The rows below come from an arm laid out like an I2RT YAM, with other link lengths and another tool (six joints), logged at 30 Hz.
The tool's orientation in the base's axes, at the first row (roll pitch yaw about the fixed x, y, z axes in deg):
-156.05, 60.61, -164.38
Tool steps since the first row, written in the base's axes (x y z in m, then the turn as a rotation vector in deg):
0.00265, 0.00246, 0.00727, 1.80, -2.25, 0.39
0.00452, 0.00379, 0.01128, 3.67, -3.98, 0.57
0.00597, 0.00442, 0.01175, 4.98, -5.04, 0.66
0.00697, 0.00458, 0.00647, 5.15, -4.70, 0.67
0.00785, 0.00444, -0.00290, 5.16, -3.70, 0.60
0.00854, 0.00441, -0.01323, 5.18, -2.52, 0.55
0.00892, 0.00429, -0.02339, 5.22, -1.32, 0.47
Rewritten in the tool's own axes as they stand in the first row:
-0.00791, 0.00120, -0.00137, -0.89, -2.10, 1.80
-0.01247, 0.00188, -0.00177, -1.71, -3.65, 3.66
-0.01364, 0.00253, -0.00082, -2.26, -4.58, 4.96
-0.00954, 0.00384, 0.00240, -2.40, -4.23, 5.04
-0.00177, 0.00565, 0.00739, -2.47, -3.24, 4.91
0.00691, 0.00774, 0.01264, -2.59, -2.08, 4.74
0.01560, 0.00969, 0.01755, -2.70, -0.89, 4.60

